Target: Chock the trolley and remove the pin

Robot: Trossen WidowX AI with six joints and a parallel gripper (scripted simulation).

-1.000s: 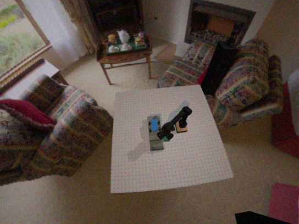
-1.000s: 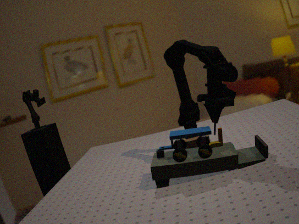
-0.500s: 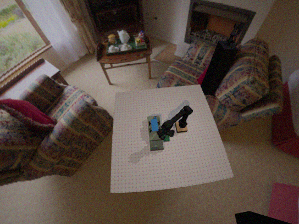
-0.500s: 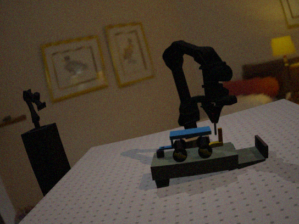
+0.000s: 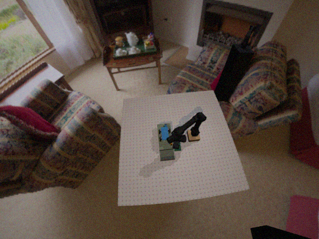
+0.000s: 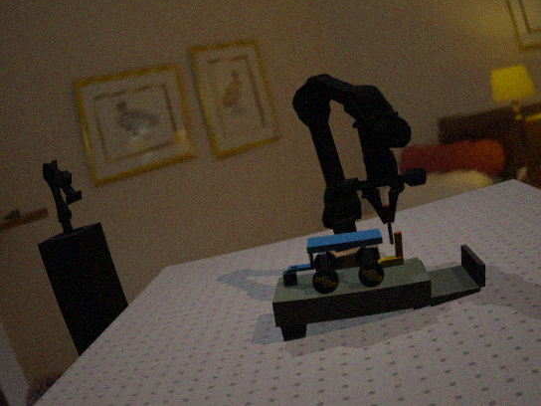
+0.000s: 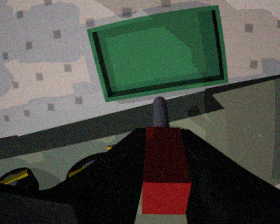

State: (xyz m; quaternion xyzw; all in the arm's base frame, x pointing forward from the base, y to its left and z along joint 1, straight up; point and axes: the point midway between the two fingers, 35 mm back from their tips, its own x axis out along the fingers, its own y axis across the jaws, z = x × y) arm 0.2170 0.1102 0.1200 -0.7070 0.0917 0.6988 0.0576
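My gripper tip is 5 cm short of the yellow chock, 5 cm above it and 1 cm to the left of it. Also, from my gripper tip: blue-topped trolley 11 cm ahead, 10 cm to the right, 2 cm below; red-headed stop pin right at my gripper tip; dark end wall 15 cm to the left, 10 cm below, 10 cm ahead.
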